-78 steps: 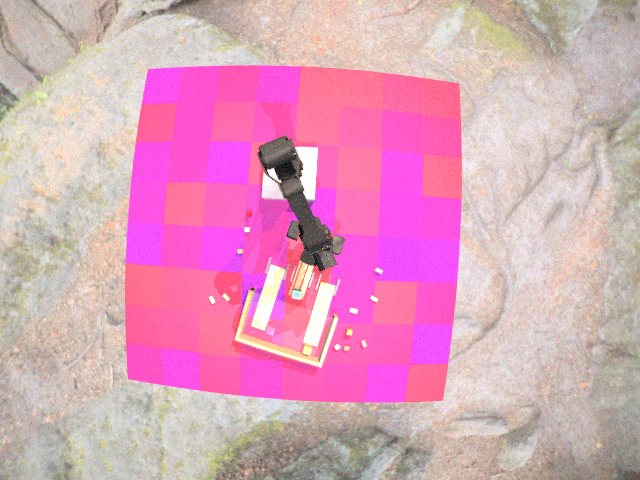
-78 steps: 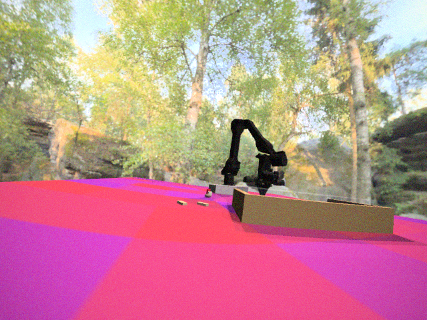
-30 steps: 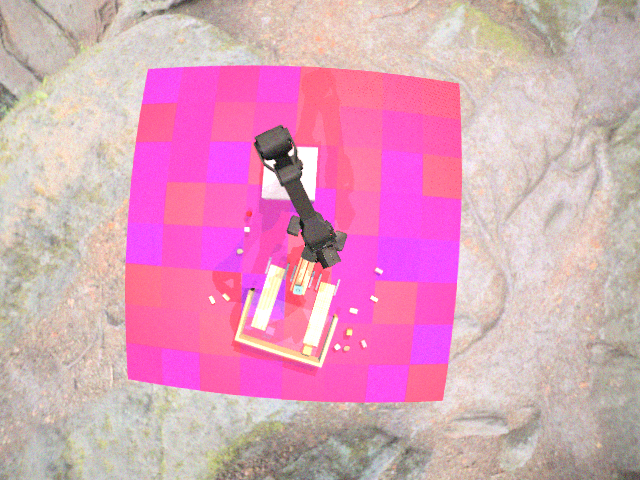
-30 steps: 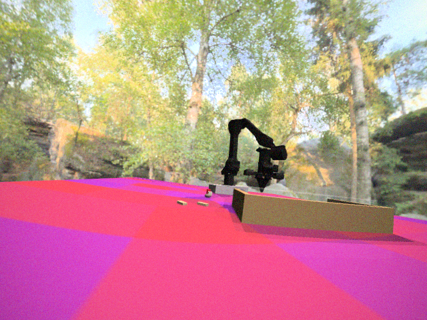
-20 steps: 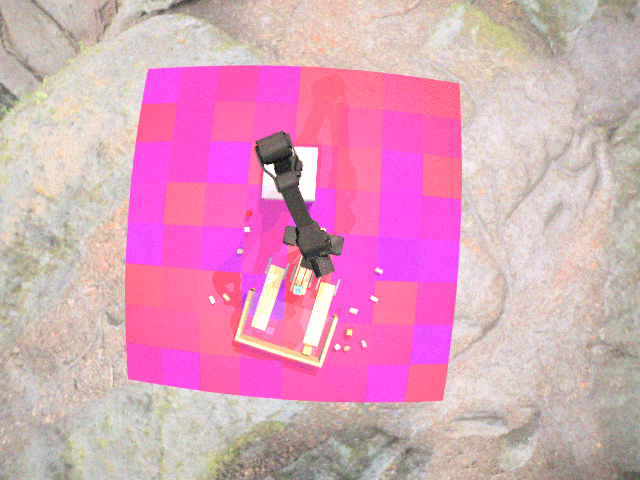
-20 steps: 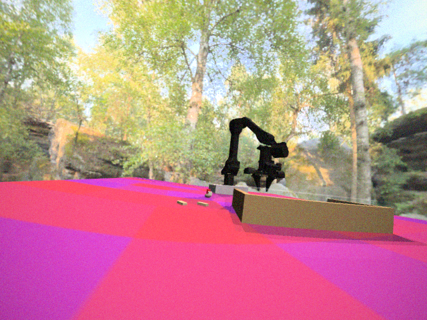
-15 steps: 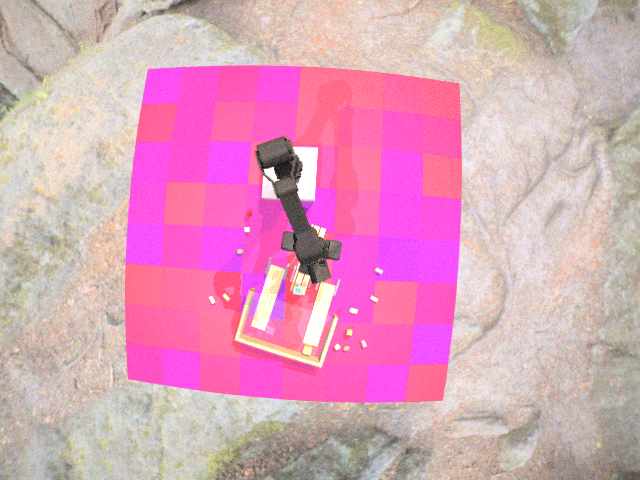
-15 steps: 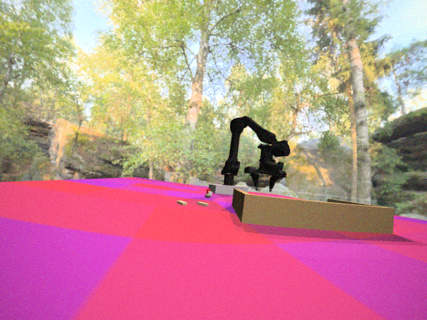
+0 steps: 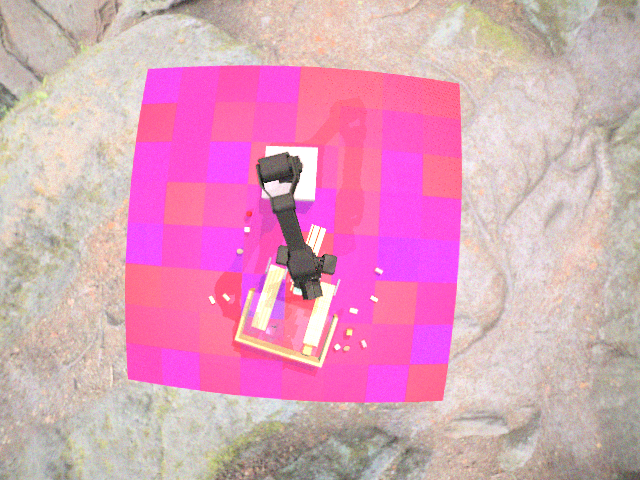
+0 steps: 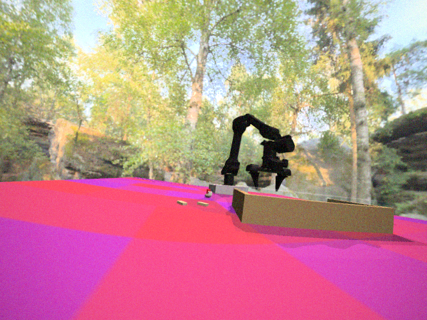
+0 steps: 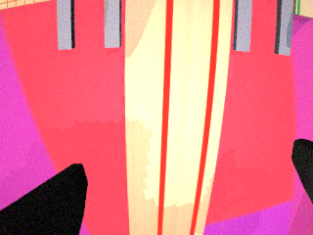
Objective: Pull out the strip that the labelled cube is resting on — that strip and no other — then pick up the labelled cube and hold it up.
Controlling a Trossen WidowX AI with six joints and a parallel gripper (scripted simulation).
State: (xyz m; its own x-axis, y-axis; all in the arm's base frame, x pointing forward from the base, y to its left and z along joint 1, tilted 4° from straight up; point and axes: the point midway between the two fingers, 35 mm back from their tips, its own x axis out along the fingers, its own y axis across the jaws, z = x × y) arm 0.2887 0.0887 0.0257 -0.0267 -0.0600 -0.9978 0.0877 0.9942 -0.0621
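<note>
My gripper tip is now 120 mm short of the cube, 30 mm above it and 20 mm to the left of it.
</note>
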